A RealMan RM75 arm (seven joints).
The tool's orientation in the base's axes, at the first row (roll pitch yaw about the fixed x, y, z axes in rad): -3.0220 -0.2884 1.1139
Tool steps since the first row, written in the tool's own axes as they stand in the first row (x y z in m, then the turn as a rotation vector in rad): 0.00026 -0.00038 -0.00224 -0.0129 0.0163 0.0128; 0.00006 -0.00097 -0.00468 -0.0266 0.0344 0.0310; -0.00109 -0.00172 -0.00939 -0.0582 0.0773 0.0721; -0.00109 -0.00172 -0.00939 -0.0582 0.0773 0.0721; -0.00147 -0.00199 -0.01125 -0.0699 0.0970 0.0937; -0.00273 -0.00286 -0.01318 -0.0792 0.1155 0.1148
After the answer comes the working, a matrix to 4 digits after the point.
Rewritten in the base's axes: -0.00027 -0.00031 0.00225 0.0095 -0.0138 -0.0177; -0.00094 -0.00099 0.00458 0.0205 -0.0274 -0.0410; -0.00218 -0.00311 0.00882 0.0467 -0.0595 -0.0940; -0.00218 -0.00311 0.00882 0.0467 -0.0595 -0.0940; -0.00262 -0.00390 0.01052 0.0600 -0.0710 -0.1202; -0.00398 -0.00522 0.01210 0.0732 -0.0801 -0.1450
The tool's axes in the first row as the columns of a matrix, in the base's axes (rounded; the answer above uses it unrounded):
0.4229 0.9060 0.0175
0.8604 -0.4076 0.3061
0.2844 -0.1144 -0.9519

